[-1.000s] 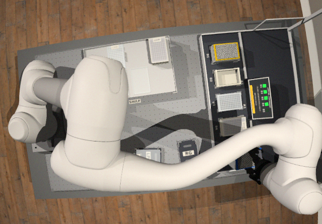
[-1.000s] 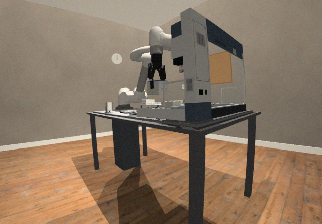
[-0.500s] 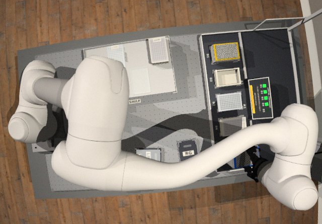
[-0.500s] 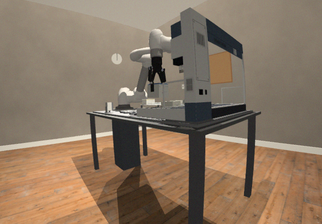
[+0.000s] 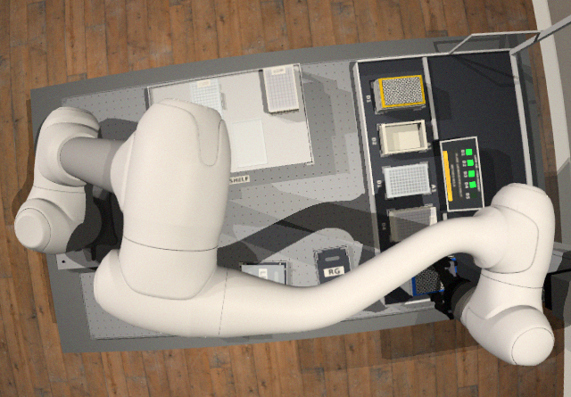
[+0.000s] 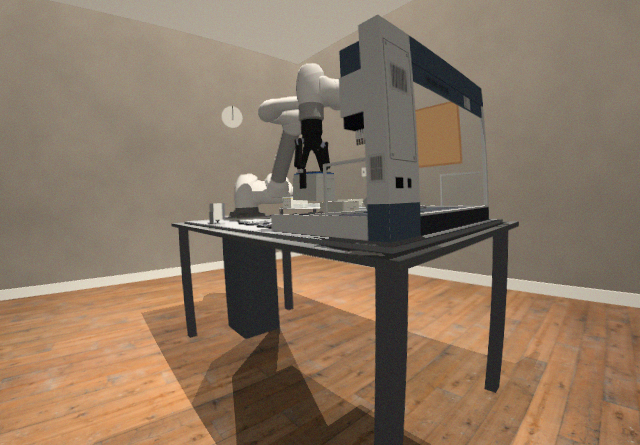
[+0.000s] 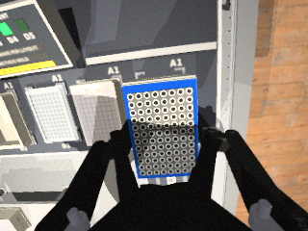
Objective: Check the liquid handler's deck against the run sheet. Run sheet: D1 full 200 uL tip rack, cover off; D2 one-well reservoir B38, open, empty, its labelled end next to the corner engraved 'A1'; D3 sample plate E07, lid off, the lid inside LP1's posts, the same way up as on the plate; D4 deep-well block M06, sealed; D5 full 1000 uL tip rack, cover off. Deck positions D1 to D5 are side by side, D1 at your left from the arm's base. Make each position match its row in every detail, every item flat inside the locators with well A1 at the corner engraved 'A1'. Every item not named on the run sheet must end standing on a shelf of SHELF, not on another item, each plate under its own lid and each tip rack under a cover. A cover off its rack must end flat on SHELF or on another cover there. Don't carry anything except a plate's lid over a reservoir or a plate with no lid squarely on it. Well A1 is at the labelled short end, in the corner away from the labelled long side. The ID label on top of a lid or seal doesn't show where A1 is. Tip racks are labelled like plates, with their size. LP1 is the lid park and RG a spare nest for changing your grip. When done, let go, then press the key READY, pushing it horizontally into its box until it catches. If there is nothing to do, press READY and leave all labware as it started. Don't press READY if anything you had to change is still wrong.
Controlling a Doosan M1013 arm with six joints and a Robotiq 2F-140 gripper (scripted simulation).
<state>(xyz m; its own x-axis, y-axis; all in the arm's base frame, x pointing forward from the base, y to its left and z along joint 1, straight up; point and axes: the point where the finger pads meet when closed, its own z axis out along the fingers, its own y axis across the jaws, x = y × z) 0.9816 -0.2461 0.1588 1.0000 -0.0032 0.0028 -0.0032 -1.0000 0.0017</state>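
Now: the deep-well block 120 mm to the left of my hand and 100 mm below it. Also, from my hand: RG nest 240 mm behind, 170 mm below; then white well plate 250 mm to the left, 110 mm below; then blue-framed tip rack 10 mm to the left, 10 mm ahead.
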